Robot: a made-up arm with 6 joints.
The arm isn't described. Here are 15 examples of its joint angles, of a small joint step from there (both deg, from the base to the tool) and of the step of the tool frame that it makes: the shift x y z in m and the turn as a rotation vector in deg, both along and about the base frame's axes.
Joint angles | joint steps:
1: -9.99 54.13 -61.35 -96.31 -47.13 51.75 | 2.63 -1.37 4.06 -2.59 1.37 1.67
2: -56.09 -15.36 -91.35 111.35 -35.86 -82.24 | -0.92 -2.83 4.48 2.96 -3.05 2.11
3: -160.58 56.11 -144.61 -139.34 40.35 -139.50 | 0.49 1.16 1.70 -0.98 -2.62 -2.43
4: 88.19 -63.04 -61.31 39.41 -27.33 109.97 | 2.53 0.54 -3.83 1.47 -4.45 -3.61
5: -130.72 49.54 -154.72 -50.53 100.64 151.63 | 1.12 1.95 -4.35 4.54 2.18 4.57
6: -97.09 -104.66 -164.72 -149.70 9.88 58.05 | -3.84 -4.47 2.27 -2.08 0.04 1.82
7: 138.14 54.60 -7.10 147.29 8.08 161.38 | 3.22 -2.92 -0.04 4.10 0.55 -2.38
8: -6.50 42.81 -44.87 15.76 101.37 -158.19 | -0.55 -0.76 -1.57 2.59 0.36 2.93
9: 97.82 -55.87 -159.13 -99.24 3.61 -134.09 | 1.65 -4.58 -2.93 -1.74 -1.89 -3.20
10: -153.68 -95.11 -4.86 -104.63 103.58 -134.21 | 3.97 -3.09 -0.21 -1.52 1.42 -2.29
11: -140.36 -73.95 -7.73 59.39 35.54 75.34 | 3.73 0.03 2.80 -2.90 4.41 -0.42
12: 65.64 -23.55 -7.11 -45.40 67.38 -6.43 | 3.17 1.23 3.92 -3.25 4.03 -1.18
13: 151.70 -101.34 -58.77 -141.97 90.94 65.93 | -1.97 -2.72 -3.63 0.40 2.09 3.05
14: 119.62 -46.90 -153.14 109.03 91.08 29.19 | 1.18 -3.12 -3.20 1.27 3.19 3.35
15: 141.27 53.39 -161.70 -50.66 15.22 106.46 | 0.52 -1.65 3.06 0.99 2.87 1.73
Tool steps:
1: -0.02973 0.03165 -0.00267 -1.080 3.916 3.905
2: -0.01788 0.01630 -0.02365 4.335 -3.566 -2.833
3: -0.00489 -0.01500 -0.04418 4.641 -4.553 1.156
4: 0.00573 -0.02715 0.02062 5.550 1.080 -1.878
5: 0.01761 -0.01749 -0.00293 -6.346 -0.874 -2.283
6: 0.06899 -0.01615 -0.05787 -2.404 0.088 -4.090
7: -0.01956 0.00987 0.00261 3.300 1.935 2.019
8: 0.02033 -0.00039 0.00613 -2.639 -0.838 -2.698
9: 0.03153 -0.06972 -0.08731 6.696 2.698 -3.353
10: 0.00861 0.00186 0.00707 -0.253 1.609 1.860
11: 0.01428 -0.01293 -0.03620 5.179 -2.033 8.093
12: -0.01730 -0.02282 -0.02561 -9.447 -0.010 5.363
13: 0.05374 -0.04858 -0.03484 5.679 8.140 -1.366
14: 0.04511 -0.05589 -0.06186 5.794 -1.527 0.575
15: -0.00657 -0.00065 -0.00534 -4.357 -0.200 -1.083
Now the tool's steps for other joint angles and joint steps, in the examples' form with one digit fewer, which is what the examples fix.
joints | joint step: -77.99 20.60 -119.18 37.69 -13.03 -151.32 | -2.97 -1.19 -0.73 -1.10 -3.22 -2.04
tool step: -0.0459 0.0208 0.0265 -4.59 1.83 -5.80
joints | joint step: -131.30 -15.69 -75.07 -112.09 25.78 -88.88 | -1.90 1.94 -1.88 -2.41 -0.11 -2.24
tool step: -0.0241 0.0033 -0.0014 3.71 2.60 -2.24
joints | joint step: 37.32 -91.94 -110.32 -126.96 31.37 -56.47 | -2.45 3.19 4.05 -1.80 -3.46 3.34
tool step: 0.0378 0.0781 0.0678 -7.90 4.21 -2.60
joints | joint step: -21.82 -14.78 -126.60 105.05 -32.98 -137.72 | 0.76 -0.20 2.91 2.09 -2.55 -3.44
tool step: 0.0222 -0.0061 -0.0184 2.84 4.55 -1.05
